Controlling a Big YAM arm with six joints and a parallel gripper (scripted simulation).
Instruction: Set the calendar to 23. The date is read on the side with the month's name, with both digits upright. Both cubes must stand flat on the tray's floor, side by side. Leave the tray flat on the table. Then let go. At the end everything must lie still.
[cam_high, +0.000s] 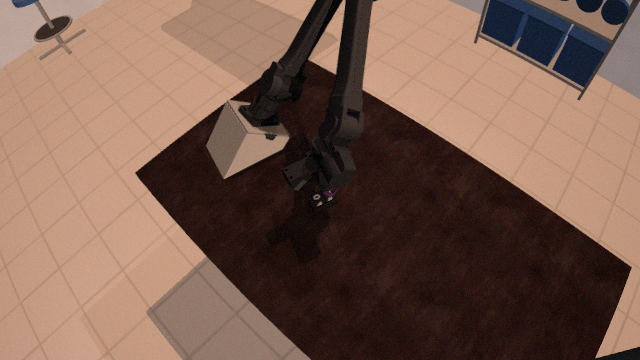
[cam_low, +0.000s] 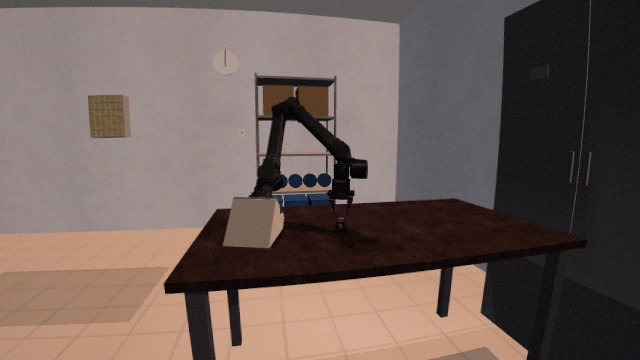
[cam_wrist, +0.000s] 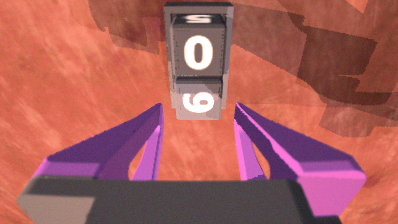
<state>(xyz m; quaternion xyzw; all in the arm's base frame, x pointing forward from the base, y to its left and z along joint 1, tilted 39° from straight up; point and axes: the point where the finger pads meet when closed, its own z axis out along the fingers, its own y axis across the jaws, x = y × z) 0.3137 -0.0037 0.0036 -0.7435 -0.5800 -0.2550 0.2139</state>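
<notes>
The dark tray lies 50 mm below my hand and 20 mm to the right of it.
</notes>
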